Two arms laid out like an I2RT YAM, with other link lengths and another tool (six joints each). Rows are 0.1 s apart.
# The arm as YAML. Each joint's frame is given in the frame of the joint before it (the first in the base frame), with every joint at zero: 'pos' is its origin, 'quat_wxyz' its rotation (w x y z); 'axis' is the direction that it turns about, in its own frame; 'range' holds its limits. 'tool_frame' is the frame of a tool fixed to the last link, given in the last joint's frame.
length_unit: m
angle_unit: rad
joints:
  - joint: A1
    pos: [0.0, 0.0, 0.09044]
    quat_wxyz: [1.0, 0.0, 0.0, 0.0]
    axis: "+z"
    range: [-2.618, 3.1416]
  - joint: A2
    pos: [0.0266, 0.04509, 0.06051]
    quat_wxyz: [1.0, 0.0, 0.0, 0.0]
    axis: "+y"
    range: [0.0, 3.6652]
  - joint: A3
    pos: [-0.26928, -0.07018, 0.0]
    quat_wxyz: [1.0, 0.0, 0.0, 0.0]
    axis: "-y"
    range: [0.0, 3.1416]
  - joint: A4
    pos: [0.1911, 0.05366, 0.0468]
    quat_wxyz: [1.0, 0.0, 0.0, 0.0]
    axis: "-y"
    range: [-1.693, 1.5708]
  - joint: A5
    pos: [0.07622, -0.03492, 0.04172]
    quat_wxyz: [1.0, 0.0, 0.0, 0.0]
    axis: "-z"
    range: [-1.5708, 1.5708]
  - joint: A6
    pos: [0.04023, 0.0, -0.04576]
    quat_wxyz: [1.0, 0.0, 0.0, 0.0]
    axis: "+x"
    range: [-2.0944, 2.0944]
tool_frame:
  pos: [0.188, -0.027, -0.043]
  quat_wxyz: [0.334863, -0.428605, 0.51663, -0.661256]
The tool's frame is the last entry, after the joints.
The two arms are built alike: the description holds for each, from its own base.
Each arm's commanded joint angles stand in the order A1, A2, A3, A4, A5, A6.
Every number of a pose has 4 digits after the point. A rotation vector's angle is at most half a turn.
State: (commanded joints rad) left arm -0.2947 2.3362 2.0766 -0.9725 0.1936 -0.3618; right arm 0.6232 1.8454 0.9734 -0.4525 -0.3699 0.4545
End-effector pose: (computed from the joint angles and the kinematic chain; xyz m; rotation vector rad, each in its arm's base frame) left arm 0.4277 -0.2239 0.0540 2.0785 -1.6326 0.9988; right arm 0.1830 0.2191 -0.0015 -2.5233 1.6297 -0.1481
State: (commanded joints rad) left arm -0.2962 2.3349 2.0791 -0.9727 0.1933 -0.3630; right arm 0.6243 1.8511 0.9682 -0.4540 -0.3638 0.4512
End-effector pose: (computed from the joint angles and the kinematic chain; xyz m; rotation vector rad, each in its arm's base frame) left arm 0.4282 -0.2247 0.0552 2.0770 -1.6335 1.0032; right arm 0.1809 0.2162 -0.0044 -2.5366 1.6322 -0.1515
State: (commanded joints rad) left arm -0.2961 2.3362 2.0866 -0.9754 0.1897 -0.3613; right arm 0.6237 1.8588 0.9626 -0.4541 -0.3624 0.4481
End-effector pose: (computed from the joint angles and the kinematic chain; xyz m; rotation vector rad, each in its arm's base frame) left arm 0.4297 -0.2243 0.0561 2.0776 -1.6383 1.0072; right arm 0.1784 0.2137 -0.0074 -2.5489 1.6358 -0.1479
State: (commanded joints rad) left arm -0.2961 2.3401 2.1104 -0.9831 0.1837 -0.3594; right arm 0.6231 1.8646 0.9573 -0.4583 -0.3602 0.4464
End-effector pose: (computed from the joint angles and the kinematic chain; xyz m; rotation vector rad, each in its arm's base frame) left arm 0.4343 -0.2242 0.0596 2.0770 -1.6466 1.0225; right arm 0.1753 0.2106 -0.0099 -2.5621 1.6425 -0.1438
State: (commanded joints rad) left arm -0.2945 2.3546 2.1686 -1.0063 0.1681 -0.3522; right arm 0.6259 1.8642 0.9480 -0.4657 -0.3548 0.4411
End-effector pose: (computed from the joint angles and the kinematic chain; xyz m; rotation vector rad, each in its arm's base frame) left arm 0.4439 -0.2226 0.0657 2.0792 -1.6669 1.0476; right arm 0.1708 0.2065 -0.0117 -2.5812 1.6413 -0.1448
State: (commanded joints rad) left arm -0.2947 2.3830 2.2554 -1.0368 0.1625 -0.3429; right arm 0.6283 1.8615 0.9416 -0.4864 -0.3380 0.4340
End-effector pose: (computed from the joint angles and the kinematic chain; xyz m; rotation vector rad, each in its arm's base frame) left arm 0.4560 -0.2248 0.0733 2.0662 -1.6867 1.0829; right arm 0.1660 0.1989 -0.0133 -2.6094 1.6453 -0.1585
